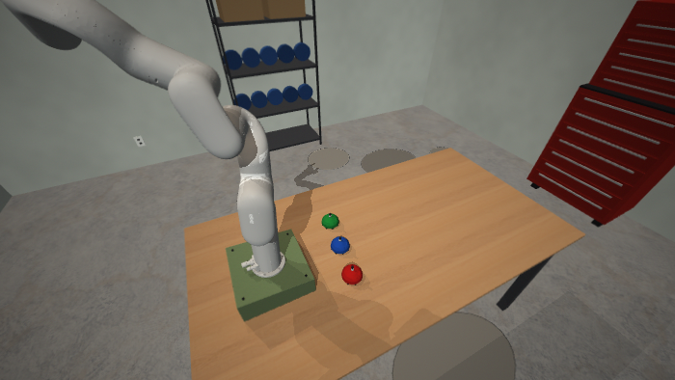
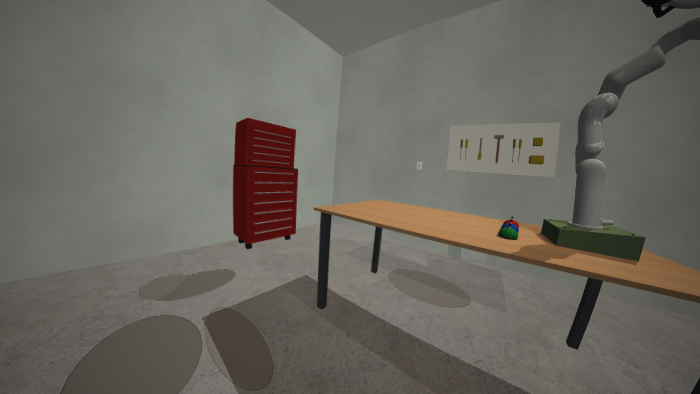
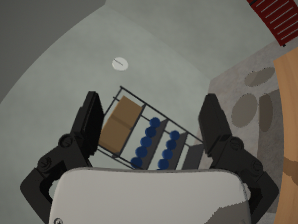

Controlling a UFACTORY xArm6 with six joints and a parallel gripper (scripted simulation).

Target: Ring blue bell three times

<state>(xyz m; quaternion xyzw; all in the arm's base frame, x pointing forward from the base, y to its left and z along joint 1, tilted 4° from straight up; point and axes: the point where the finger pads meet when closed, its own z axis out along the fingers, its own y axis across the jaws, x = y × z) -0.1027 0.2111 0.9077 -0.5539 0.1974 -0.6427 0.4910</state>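
Now: the blue bell 96 cm below my hand, 34 cm ahead of it and 23 cm to the right of it. Also, from my hand: red bell 96 cm below, 38 cm to the right, 31 cm ahead; then green bell 96 cm below, 37 cm ahead, 8 cm to the right.
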